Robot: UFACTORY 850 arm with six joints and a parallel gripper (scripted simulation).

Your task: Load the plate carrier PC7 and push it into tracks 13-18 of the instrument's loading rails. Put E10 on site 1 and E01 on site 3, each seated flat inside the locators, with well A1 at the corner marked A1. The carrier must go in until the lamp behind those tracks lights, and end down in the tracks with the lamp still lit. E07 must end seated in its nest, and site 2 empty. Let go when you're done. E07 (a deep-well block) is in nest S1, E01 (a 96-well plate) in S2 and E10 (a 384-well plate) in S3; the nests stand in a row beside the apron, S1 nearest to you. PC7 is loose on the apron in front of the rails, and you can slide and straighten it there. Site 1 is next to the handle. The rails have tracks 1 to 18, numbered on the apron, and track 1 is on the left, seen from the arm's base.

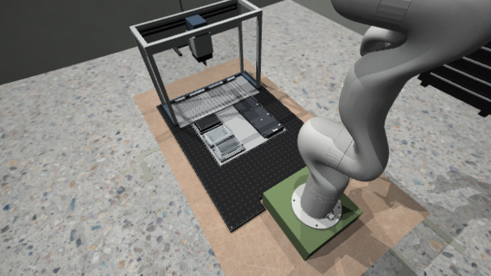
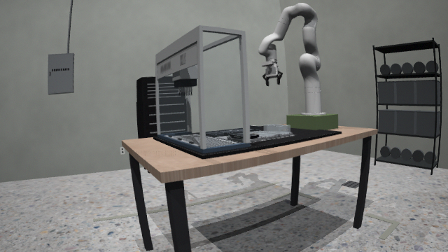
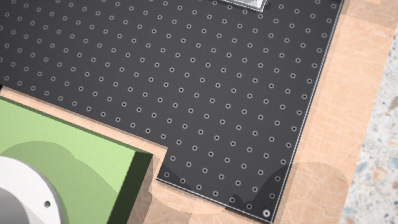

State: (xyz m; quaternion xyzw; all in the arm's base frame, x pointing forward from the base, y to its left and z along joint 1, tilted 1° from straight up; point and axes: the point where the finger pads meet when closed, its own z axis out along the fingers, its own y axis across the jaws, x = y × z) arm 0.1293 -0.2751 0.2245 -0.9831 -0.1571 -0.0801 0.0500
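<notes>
The 96-well plate E01 is 47 cm ahead of my hand, 38 cm to the left of it and 29 cm below it. The rest, counted from my hand: nest S2: 47 cm ahead, 38 cm to the left, 30 cm below; deep-well block E07: 36 cm ahead, 38 cm to the left, 27 cm below; dark plate carrier PC7: 46 cm ahead, 12 cm to the left, 29 cm below.
</notes>
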